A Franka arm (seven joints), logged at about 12 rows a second.
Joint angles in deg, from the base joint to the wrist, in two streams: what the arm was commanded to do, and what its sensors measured. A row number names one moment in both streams.
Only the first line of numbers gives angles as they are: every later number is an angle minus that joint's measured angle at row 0.
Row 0, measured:
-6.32, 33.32, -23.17, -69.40, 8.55, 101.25, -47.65
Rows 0 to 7, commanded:
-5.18, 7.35, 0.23, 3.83, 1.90, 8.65, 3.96
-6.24, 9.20, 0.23, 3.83, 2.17, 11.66, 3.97
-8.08, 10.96, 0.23, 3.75, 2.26, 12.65, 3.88
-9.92, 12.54, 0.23, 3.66, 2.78, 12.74, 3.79
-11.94, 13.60, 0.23, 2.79, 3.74, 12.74, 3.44
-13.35, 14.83, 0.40, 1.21, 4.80, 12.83, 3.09
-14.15, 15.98, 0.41, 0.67, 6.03, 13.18, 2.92
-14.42, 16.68, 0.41, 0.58, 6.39, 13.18, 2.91
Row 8, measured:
-13.60, 15.23, -0.01, -0.08, 4.66, 13.20, 2.81
